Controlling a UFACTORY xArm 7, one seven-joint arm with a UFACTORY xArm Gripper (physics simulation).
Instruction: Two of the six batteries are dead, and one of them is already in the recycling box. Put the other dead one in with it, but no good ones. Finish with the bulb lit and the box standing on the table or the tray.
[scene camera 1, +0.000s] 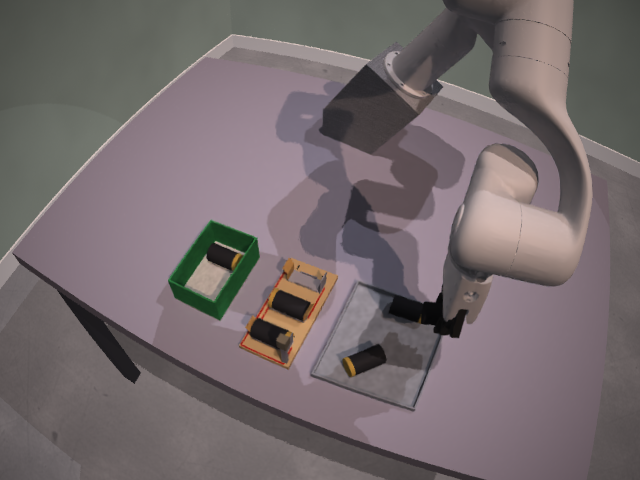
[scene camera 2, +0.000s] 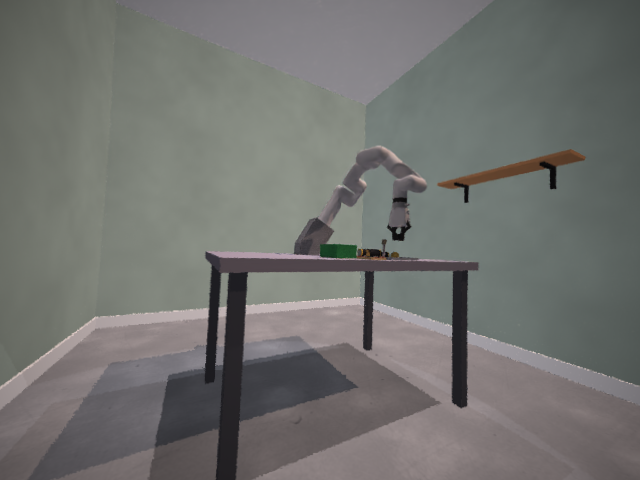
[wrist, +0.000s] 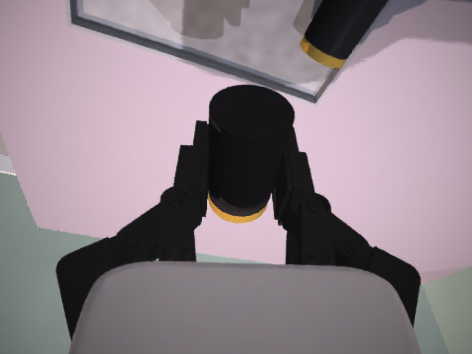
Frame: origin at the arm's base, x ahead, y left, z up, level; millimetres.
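Seen in the pictures: gripper, fingertip midpoint: (scene camera 1: 442, 320) (scene camera 2: 398, 240) (wrist: 242, 143); arm's base at its link origin: (scene camera 1: 407, 75) (scene camera 2: 321, 224).
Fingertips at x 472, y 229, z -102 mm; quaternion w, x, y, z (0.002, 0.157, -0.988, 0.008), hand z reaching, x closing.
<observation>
Pixels of each thing's top centre, then the offset from my fingertips to it. "pt": a spot on its surface instead.
- black battery at its top centre: (wrist: 245, 190) (scene camera 1: 445, 308) dz +35, dx +2, dy -5 mm
- grey tray at its top centre: (scene camera 1: 386, 342) dz -89, dx +24, dy -73 mm
- green box at its top centre: (scene camera 1: 212, 259) (scene camera 2: 337, 244) dz -41, dx +33, dy -395 mm
- table with one battery, top centre: (scene camera 1: 223, 252) dz -64, dx -3, dy -396 mm
- dull brownish block at a spot on its surface: (scene camera 1: 283, 339) pt dz -9, dx +126, dy -205 mm
My gripper (scene camera 1: 445, 321) (scene camera 2: 398, 235) (wrist: 242, 143) is shut on a black battery (wrist: 245, 160) with a gold end, held above the table beside the tray's edge. The grey tray (scene camera 1: 361, 320) (wrist: 260, 50) holds two batteries: one (scene camera 1: 405, 308) (wrist: 345, 30) near its back edge, another (scene camera 1: 365, 360) near the front. The green box (scene camera 1: 199, 301) (scene camera 2: 338, 251) stands on the table with one battery (scene camera 1: 223, 256) lying inside. The wooden holder (scene camera 1: 297, 328) carries two batteries (scene camera 1: 290, 304) (scene camera 1: 269, 332); its back slot is empty. A dull brownish block (scene camera 1: 283, 339) tops a post there; no glow shows.
The holder stands between the green box and the tray on the mauve table (scene camera 1: 170, 170) (scene camera 2: 289, 264). The arm's dark base block (scene camera 1: 367, 111) (scene camera 2: 313, 235) is at the back. A wooden shelf (scene camera 2: 511, 169) is fixed to the wall at right.
</observation>
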